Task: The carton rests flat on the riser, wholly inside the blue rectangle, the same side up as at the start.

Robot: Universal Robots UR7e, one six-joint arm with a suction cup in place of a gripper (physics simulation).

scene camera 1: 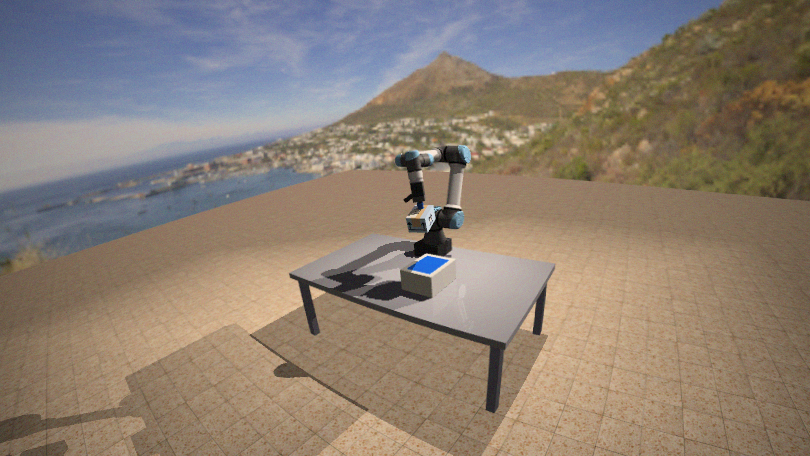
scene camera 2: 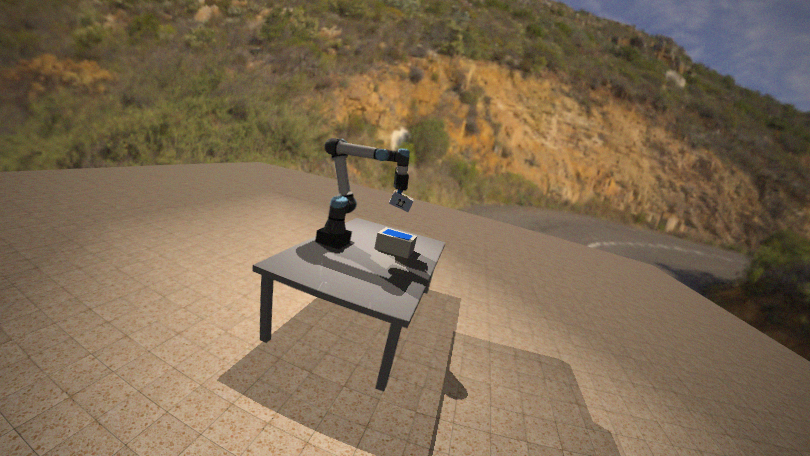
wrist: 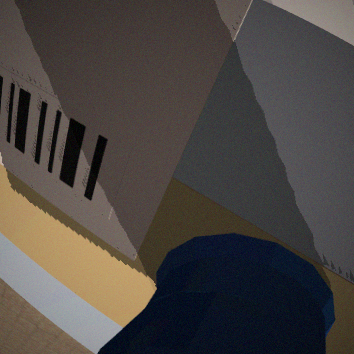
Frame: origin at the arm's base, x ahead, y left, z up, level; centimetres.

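Where they show: hand, tool point: (scene camera 1: pixel 421 209) (scene camera 2: pixel 399 194) (wrist: pixel 208 274); arm's base, link origin: (scene camera 1: pixel 434 240) (scene camera 2: pixel 334 230).
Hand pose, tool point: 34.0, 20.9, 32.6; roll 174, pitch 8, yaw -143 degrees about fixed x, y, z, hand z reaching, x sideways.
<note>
Things, the pixels of their top centre, and the offset from my tool point, as dx, dy, dz. "spot": a spot on its surface instead. Level surfaces: height alone.
- carton, top centre: (wrist: pixel 81 317) (scene camera 1: pixel 420 207) (scene camera 2: pixel 403 192) +1.8, +1.2, +1.8
- riser, top centre: (scene camera 1: pixel 428 264) (scene camera 2: pixel 397 234) +3.2, +5.4, -29.2
- pale beige block with the blue rectangle, surface spot: (scene camera 1: pixel 431 264) (scene camera 2: pixel 397 233) spot: +2.4, +6.9, -29.2
- grey table, surface height: dz -41.2
The carton (scene camera 1: pixel 416 224) (scene camera 2: pixel 396 203) (wrist: pixel 300 175) is light grey-blue with a tan tape strip, a barcode label and arrows on one side. It hangs from my suction cup (scene camera 1: pixel 420 205) (scene camera 2: pixel 400 191) (wrist: pixel 245 280), which is shut on its top face. The carton is tilted, sloping down to the right in scene camera 2, with its arrows pointing roughly up. It is in the air, well above the riser (scene camera 1: pixel 415 282) (scene camera 2: pixel 393 245), touching neither riser nor table. The riser is a pale beige block with the blue rectangle (scene camera 1: pixel 431 264) (scene camera 2: pixel 397 233) on its top. The wrist view does not show the riser.
The grey table (scene camera 1: pixel 493 283) (scene camera 2: pixel 317 278) bears the riser and the arm's black base (scene camera 1: pixel 433 245) (scene camera 2: pixel 333 237). The base stands behind the riser in scene camera 1 and left of it in scene camera 2. Shadows of the arm and carton fall across the table.
</note>
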